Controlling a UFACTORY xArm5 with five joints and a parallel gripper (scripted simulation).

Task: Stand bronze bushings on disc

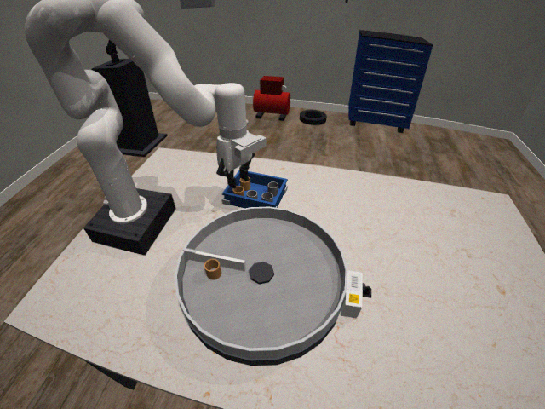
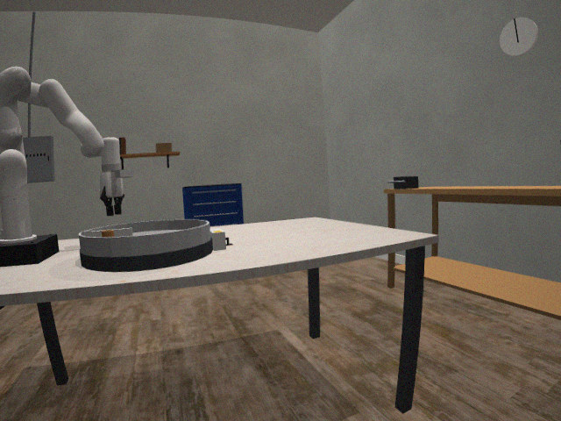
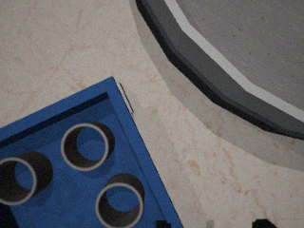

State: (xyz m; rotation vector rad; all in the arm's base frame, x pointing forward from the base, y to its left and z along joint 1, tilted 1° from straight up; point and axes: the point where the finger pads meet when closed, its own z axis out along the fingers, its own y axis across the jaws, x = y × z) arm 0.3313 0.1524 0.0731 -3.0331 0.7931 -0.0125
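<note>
My gripper is now 30 mm short of the blue crate, 90 mm to the right of it and 120 mm above it. Also, from my hand: turntable 140 mm ahead, 260 mm to the right, 90 mm below.
</note>
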